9 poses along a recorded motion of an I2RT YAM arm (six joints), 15 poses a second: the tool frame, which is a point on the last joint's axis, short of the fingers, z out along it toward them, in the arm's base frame.
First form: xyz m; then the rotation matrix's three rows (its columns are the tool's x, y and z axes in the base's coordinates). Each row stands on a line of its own.
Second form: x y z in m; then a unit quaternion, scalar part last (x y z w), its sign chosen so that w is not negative. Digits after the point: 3 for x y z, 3 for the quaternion.
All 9 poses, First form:
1:
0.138 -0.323 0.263
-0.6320 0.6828 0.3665
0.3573 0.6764 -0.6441
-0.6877 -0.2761 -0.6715
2:
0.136 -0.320 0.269
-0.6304 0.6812 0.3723
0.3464 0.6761 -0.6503
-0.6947 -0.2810 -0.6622
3:
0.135 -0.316 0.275
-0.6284 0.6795 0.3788
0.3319 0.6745 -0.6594
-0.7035 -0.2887 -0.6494
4:
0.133 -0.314 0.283
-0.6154 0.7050 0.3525
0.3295 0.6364 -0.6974
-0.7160 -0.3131 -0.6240
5:
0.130 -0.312 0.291
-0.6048 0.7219 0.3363
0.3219 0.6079 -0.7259
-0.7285 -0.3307 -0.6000
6:
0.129 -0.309 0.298
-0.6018 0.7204 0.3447
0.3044 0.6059 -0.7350
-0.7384 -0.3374 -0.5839
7:
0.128 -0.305 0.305
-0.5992 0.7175 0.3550
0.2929 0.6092 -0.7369
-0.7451 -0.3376 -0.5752
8:
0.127 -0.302 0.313
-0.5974 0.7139 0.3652
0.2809 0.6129 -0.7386
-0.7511 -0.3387 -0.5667
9:
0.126 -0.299 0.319
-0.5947 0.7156 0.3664
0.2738 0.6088 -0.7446
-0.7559 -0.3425 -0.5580
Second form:
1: 0.138 -0.323 0.263 0.301 0.863 -0.267 0.305
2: 0.136 -0.320 0.269 0.298 0.861 -0.270 0.310
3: 0.135 -0.316 0.275 0.294 0.859 -0.276 0.315
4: 0.133 -0.314 0.283 0.305 0.848 -0.298 0.315
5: 0.130 -0.312 0.291 0.311 0.839 -0.315 0.317
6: 0.129 -0.309 0.298 0.307 0.835 -0.321 0.324
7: 0.128 -0.305 0.305 0.303 0.834 -0.322 0.330
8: 0.127 -0.302 0.313 0.298 0.833 -0.323 0.335
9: 0.126 -0.299 0.319 0.298 0.831 -0.327 0.338
